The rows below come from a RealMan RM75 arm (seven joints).
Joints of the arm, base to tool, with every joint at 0 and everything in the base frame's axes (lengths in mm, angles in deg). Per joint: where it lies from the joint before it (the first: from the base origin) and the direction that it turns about. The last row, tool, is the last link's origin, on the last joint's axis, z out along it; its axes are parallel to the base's.
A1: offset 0 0 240.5 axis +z
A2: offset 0 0 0 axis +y
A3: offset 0 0 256 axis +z
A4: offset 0 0 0 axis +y
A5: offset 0 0 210 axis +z
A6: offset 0 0 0 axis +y
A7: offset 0 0 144 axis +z
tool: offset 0 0 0
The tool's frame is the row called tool.
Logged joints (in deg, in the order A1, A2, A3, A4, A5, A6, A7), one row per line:
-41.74, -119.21, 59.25, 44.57, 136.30, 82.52, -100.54
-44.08, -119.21, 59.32, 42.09, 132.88, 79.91, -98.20
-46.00, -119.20, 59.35, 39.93, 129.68, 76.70, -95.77
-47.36, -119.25, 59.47, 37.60, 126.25, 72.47, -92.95
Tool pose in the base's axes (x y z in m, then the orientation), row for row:
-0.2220, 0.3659, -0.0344, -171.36, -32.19, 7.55
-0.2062, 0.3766, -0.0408, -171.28, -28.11, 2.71
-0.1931, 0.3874, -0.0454, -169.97, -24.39, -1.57
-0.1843, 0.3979, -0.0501, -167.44, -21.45, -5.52
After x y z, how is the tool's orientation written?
As a rotation vector, in degrees.
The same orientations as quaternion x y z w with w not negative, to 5 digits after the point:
-0.98077, -0.18424, 0.04321, 0.04780
-0.98514, -0.16168, 0.01559, 0.05589
-0.98724, -0.14166, -0.00912, 0.07221
-0.98672, -0.12640, -0.03253, 0.09673

